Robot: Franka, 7 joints.
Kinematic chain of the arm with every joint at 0, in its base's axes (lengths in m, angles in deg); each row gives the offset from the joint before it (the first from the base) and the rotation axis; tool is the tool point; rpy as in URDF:
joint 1: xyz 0 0 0.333 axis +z
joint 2: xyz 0 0 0 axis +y
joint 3: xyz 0 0 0.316 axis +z
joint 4: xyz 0.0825 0 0 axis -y
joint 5: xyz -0.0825 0 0.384 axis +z
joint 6: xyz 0 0 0 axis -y
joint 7: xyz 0.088 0 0 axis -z
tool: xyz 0 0 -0.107 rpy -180 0 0
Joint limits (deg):
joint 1: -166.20..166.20
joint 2: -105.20..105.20
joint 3: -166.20..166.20
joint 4: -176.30..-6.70
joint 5: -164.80..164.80
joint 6: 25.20..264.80
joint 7: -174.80..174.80
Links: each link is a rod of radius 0.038 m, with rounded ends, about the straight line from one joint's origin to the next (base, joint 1, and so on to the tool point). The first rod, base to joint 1, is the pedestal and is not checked.
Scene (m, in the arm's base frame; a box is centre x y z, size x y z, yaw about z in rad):
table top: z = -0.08
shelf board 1: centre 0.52 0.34 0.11 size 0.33 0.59 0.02 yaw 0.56
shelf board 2: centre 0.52 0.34 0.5 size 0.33 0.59 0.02 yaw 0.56
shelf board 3: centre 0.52 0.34 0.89 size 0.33 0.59 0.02 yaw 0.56
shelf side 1: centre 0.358 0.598 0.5 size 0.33 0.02 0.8 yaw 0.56
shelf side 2: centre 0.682 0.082 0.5 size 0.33 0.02 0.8 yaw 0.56
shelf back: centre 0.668 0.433 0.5 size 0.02 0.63 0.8 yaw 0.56
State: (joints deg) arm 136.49 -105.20 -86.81 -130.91 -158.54 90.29 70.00
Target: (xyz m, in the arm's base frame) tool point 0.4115 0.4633 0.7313
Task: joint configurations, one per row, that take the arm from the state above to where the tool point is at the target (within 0.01 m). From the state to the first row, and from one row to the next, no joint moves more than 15 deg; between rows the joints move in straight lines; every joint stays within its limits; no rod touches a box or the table.
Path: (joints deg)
1: 140.24 -94.04 -80.89 -143.08 -154.95 99.64 64.52
2: 143.98 -82.88 -74.96 -155.25 -151.37 108.98 59.04
3: 145.75 -82.50 -63.15 -149.68 -155.85 108.70 62.69
4: 147.52 -82.12 -51.33 -144.10 -160.32 108.42 66.35
5: 149.28 -81.74 -39.52 -138.53 -164.80 108.14 70.00
6: 154.92 -74.95 -48.61 -123.69 -164.80 106.50 70.00
7: 160.56 -68.15 -57.70 -108.85 -164.80 104.87 70.00
8: 166.20 -61.36 -66.80 -94.01 -164.80 103.23 70.00

